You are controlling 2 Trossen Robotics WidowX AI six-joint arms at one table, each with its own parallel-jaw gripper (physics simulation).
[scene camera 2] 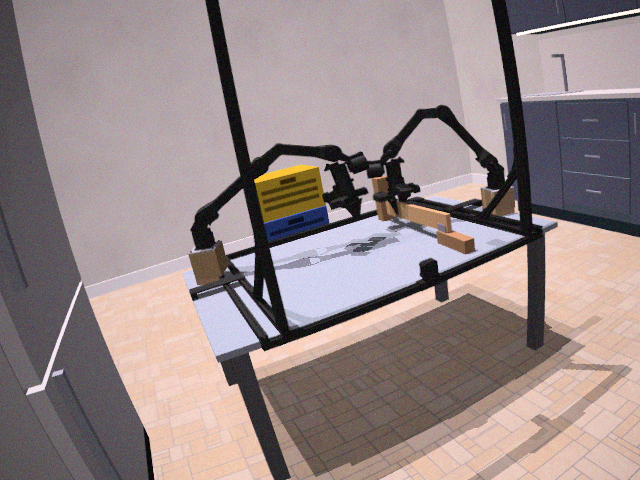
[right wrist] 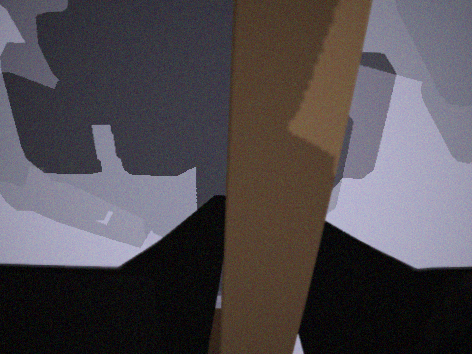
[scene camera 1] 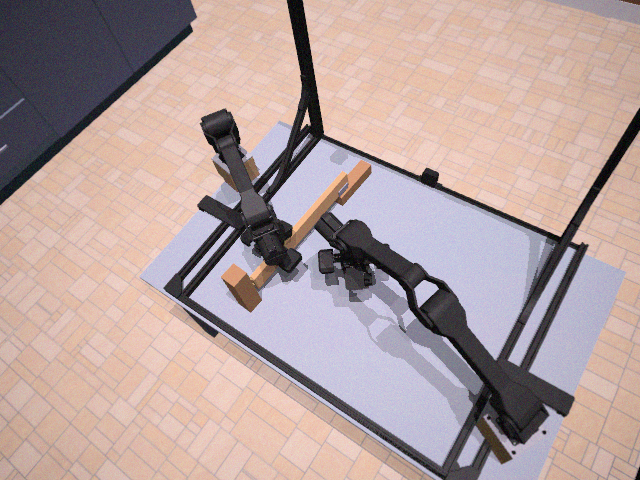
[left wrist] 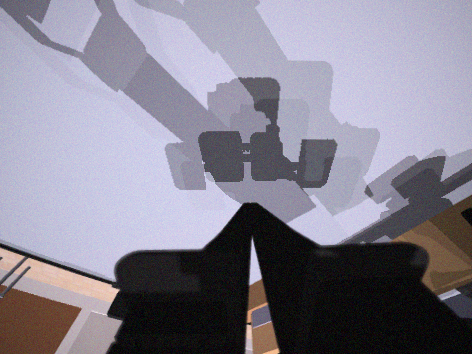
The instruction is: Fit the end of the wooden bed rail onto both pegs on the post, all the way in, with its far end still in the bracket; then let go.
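Frame: origin at the left arm's base, x back, y right, z up, level; centimetres.
Seen in the pictures: left gripper, fingertip midpoint: (scene camera 2: pixel 358 220) (left wrist: pixel 250 209); right gripper, fingertip midpoint: (scene camera 2: pixel 399 213) (right wrist: pixel 248 207) (left wrist: pixel 468 214); left arm's base, origin of the base link: (scene camera 2: pixel 205 246) (scene camera 1: pixel 516 425); right arm's base, origin of the base link: (scene camera 2: pixel 497 187).
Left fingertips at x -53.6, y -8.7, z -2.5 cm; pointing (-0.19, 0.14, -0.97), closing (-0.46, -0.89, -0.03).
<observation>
Offsets run from my left fingertips to a thing's top centre. "pt": to the spot under its first point.
The wooden bed rail @[dx -21.1, dy -6.6, dz +1.0 cm] (scene camera 1: pixel 316 211) (scene camera 2: pixel 424 214) (right wrist: pixel 280 125) runs between the upright post (scene camera 1: pixel 240 288) (scene camera 2: pixel 382 210) and the grey bracket @[pt dx -27.1, dy +10.7, dz -2.6 cm] (scene camera 1: pixel 343 189) (scene camera 2: pixel 442 227). In scene camera 1 its near end is close to the post, with a narrow gap and a small peg-like piece between them; how far the pegs go in is too small to tell. Its far end sits at the bracket. My right gripper (scene camera 2: pixel 396 210) (right wrist: pixel 248 207) is shut on the rail, nearer the post end. My left gripper (scene camera 2: pixel 355 214) (left wrist: pixel 250 209) is shut and empty, above the table beside the rail.
The bracket is on a low wooden block @[dx -30.4, dy +16.2, dz -2.6 cm] (scene camera 1: pixel 360 178) (scene camera 2: pixel 455 241). A black frame (scene camera 1: pixel 330 397) (scene camera 2: pixel 356 308) with tall uprights surrounds the work area. A small black box @[pt dx -17.0, dy +36.7, dz -4.7 cm] (scene camera 1: pixel 429 176) (scene camera 2: pixel 428 269) sits on its rim. Yellow and blue boxes (scene camera 2: pixel 289 193) show beyond the table.
</observation>
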